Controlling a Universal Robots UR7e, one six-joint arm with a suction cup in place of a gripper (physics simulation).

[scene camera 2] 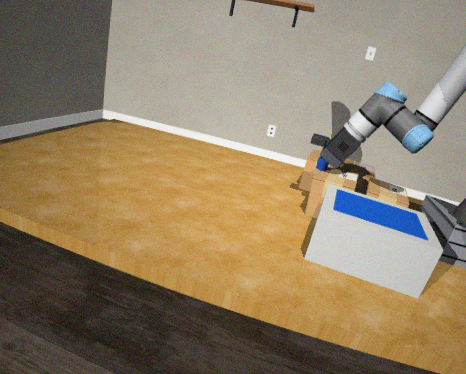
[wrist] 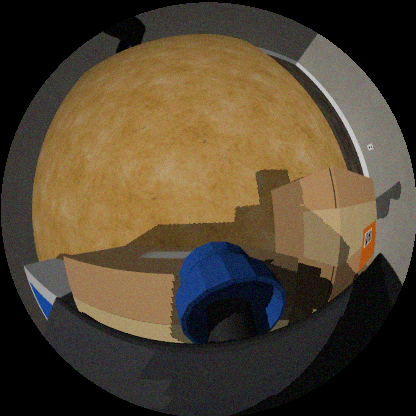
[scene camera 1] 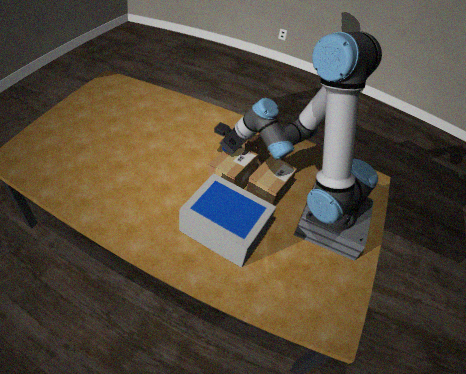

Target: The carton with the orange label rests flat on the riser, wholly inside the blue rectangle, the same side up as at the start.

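Frame: origin at the arm's base, x back, y left, z down, level; centimetres.
Where they show: end effector, tool point: (scene camera 2: 318, 169) (wrist: 219, 259).
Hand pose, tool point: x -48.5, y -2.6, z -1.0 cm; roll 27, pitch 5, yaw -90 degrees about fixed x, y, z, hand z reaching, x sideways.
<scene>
Things, the pixels of their centre, and the offset from my tool point. Level surfaces: height alone.
- carton with the orange label, body centre: (wrist: 335, 223) (scene camera 2: 321, 172) (scene camera 1: 247, 137) dx +1.1, dy -17.5, dz +5.3 cm
- riser, body centre: (wrist: 83, 329) (scene camera 2: 369, 234) (scene camera 1: 226, 219) dx +16.4, dy +24.8, dz +5.0 cm
- blue rectangle, body centre: (scene camera 2: 378, 212) (scene camera 1: 228, 208) dx +16.4, dy +24.8, dz -1.0 cm
- wooden table, its level: dz +11.0 cm
The carton with the orange label (wrist: 287, 220) (scene camera 2: 313, 160) stands beyond the suction cup, behind a white-labelled carton; its orange label (wrist: 368, 245) shows at the right of the wrist view. My blue suction cup (scene camera 1: 227, 149) (scene camera 2: 321, 164) (wrist: 217, 252) is tilted and at the rear left edge of that white-labelled carton (scene camera 1: 236, 162) (scene camera 2: 336, 185) (wrist: 120, 290). It is shut on this carton; the exact contact is hidden. The riser (scene camera 1: 212, 239) (scene camera 2: 365, 260) (wrist: 50, 277) bears the blue rectangle (scene camera 1: 230, 207) (scene camera 2: 380, 214) (wrist: 39, 300), with no carton on it.
Another white-labelled carton (scene camera 1: 272, 181) (scene camera 2: 389, 195) stands right of the nearer one, between it and the arm's base (scene camera 1: 335, 230). The riser stands close in front of both. The wooden table (scene camera 1: 125, 150) (scene camera 2: 175, 215) (wrist: 175, 125) extends left. A wall shelf (scene camera 2: 280, 4) hangs far behind.
</scene>
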